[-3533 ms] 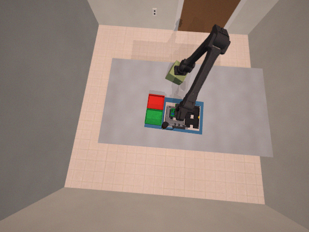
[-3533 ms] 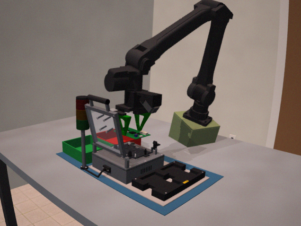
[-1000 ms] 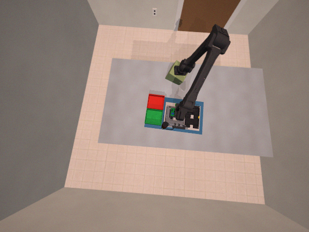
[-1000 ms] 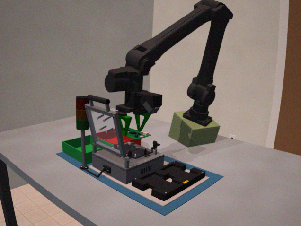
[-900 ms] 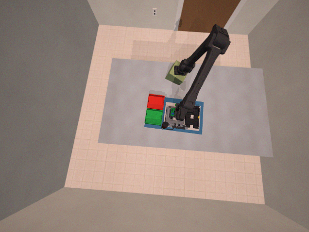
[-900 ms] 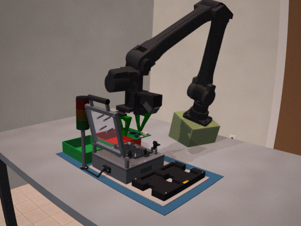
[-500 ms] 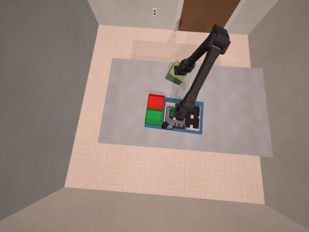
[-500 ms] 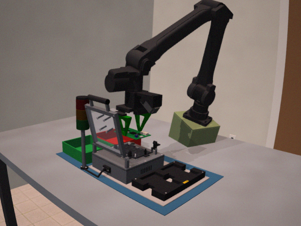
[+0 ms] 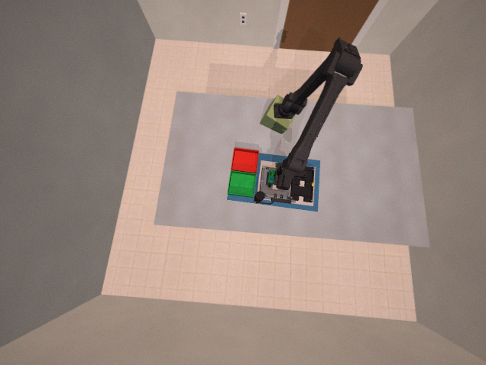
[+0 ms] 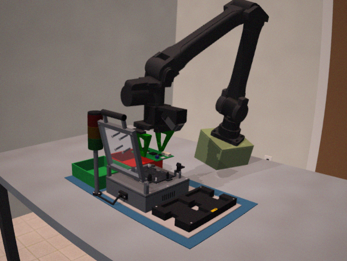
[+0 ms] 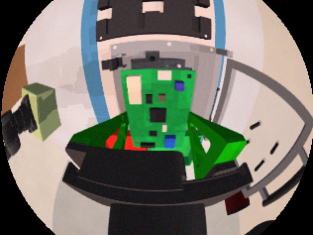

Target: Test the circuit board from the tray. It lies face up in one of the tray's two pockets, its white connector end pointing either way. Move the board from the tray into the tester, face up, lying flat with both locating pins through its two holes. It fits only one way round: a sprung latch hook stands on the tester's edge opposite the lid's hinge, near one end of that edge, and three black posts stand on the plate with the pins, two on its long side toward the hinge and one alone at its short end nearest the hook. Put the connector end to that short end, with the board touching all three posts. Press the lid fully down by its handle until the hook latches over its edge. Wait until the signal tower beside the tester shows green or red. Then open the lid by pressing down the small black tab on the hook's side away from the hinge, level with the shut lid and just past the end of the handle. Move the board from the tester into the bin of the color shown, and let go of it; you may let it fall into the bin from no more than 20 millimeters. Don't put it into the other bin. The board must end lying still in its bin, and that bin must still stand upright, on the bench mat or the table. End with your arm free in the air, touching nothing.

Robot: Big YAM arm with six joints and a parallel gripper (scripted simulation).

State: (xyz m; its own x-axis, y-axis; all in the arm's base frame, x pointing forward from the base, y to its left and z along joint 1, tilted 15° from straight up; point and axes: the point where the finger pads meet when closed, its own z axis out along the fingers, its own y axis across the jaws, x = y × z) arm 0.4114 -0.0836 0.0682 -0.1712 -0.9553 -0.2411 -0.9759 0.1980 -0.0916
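The tester plate is 10 mm ahead of my hand and 70 mm below it. Round my hand: clear lid 120 mm ahead, 20 mm to the right, 50 mm above; then latch hook 50 mm behind, 70 mm to the left, 50 mm below; then green bin 10 mm ahead, 210 mm to the right, 120 mm below.
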